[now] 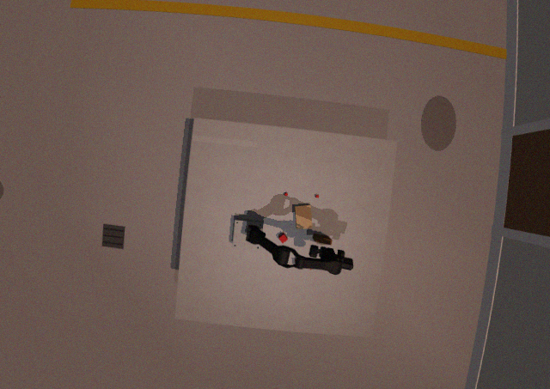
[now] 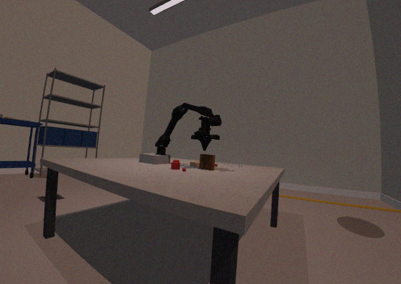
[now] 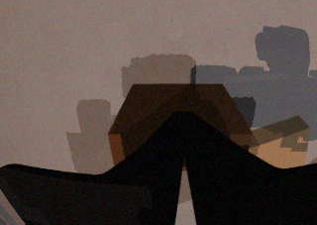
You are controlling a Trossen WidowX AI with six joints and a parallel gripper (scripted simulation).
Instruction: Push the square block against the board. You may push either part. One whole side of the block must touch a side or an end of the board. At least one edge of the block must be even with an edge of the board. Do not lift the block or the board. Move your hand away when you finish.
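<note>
Right now my gripper tip is 40 mm to the right of the square block and 70 mm above it. Round my gripper tip: board 130 mm behind, 150 mm to the left, 100 mm below.
</note>
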